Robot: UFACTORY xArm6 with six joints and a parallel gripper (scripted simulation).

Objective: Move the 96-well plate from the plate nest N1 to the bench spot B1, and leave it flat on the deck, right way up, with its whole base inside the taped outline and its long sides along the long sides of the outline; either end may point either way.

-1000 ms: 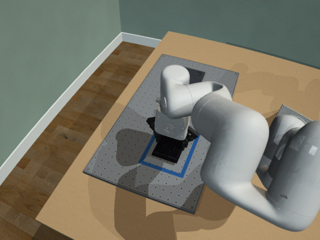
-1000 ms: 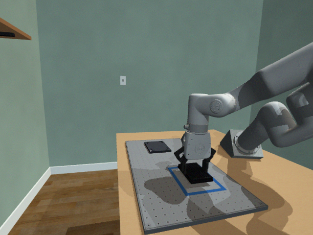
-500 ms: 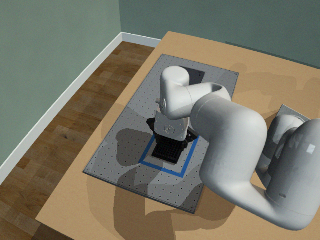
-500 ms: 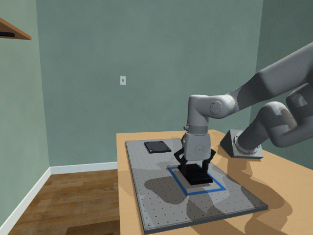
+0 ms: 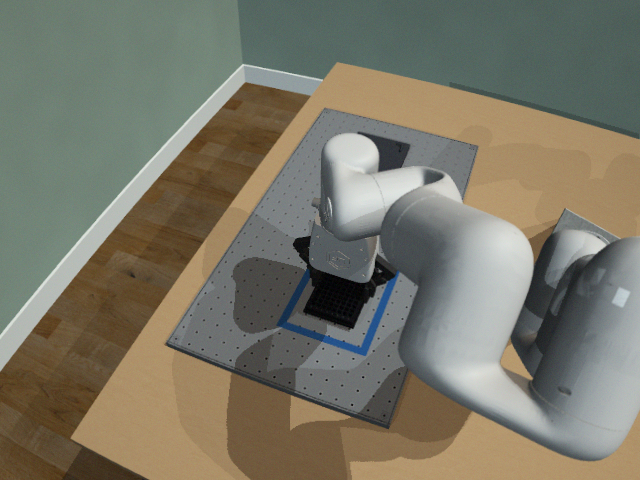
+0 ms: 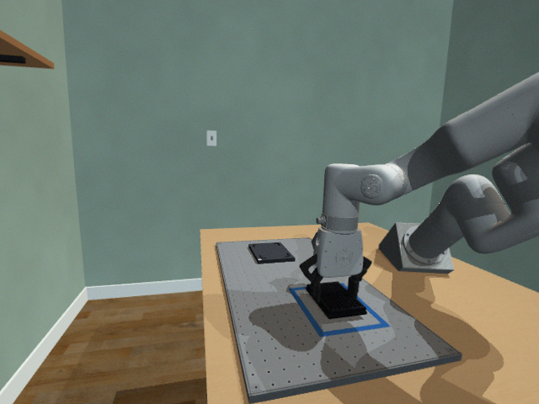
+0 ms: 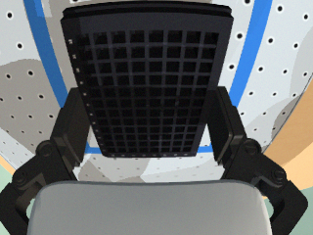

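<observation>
The black 96-well plate is 10 mm below my hand. The rest, counted from my hand: dark plate nest N1 (50 mm ahead, 350 mm to the right, 20 mm below).
</observation>
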